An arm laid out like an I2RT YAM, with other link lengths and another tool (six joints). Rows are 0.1 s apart.
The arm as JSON. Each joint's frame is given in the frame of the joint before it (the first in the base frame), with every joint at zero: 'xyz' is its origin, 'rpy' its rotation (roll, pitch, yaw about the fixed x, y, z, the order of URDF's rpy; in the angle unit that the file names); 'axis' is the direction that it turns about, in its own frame. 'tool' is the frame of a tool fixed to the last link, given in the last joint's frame.
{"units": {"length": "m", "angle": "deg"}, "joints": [
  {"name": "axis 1", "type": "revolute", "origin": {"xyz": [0.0, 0.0, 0.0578], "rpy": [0.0, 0.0, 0.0]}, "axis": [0.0, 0.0, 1.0]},
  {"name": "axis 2", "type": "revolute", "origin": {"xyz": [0.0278, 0.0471, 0.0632], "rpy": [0.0, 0.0, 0.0]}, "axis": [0.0, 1.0, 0.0]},
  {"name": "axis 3", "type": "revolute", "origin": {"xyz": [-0.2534, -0.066, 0.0], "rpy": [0.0, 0.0, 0.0]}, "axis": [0.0, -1.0, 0.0]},
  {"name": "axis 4", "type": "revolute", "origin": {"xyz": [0.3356, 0.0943, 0.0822], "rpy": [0.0, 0.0, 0.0]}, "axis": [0.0, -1.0, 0.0]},
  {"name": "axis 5", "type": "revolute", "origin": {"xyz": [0.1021, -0.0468, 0.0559], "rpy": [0.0, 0.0, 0.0]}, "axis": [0.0, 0.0, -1.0]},
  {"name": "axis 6", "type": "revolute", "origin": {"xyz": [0.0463, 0.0, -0.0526], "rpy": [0.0, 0.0, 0.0]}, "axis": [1.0, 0.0, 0.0]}
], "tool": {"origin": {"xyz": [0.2, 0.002, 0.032], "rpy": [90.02, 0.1, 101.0]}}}
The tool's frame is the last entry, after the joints.
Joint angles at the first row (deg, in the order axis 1, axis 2, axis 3, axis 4, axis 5, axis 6):
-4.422, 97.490, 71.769, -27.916, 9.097, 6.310
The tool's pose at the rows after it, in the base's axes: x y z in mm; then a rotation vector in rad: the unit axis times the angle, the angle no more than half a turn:
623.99, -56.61, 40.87, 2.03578, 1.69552, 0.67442
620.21, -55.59, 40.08, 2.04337, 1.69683, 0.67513
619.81, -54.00, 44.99, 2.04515, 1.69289, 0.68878
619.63, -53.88, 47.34, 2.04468, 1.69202, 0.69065
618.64, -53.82, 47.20, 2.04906, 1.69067, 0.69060
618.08, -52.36, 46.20, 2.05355, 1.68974, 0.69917
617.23, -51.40, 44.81, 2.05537, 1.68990, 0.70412
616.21, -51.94, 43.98, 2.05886, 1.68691, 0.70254
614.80, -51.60, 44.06, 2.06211, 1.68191, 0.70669
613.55, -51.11, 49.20, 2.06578, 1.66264, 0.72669
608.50, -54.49, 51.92, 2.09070, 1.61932, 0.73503
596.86, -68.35, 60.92, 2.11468, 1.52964, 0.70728
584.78, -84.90, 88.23, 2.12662, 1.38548, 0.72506
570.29, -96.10, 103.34, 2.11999, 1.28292, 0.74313
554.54, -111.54, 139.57, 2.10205, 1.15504, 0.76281
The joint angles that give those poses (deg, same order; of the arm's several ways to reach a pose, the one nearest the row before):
-4.313, 97.197, 71.717, -29.179, 8.445, 7.100
-4.312, 96.629, 71.197, -29.548, 8.246, 7.321
-4.307, 96.029, 71.227, -29.906, 7.852, 7.636
-4.309, 95.821, 71.353, -30.166, 7.819, 7.663
-4.318, 95.725, 71.323, -30.373, 7.778, 7.828
-4.313, 95.588, 71.036, -30.223, 7.424, 8.097
-4.307, 95.413, 70.621, -29.969, 7.214, 8.213
-4.329, 95.320, 70.436, -29.970, 7.284, 8.362
-4.310, 94.942, 70.005, -29.850, 7.240, 8.653
-4.307, 93.857, 69.278, -29.530, 7.046, 9.488
-4.353, 92.619, 68.278, -29.592, 7.560, 11.431
-4.308, 90.015, 66.513, -30.013, 10.786, 14.250
-4.384, 85.221, 64.169, -29.879, 14.215, 18.630
-4.394, 80.433, 60.249, -28.409, 16.833, 21.418
-4.471, 75.008, 58.818, -29.363, 20.390, 24.560

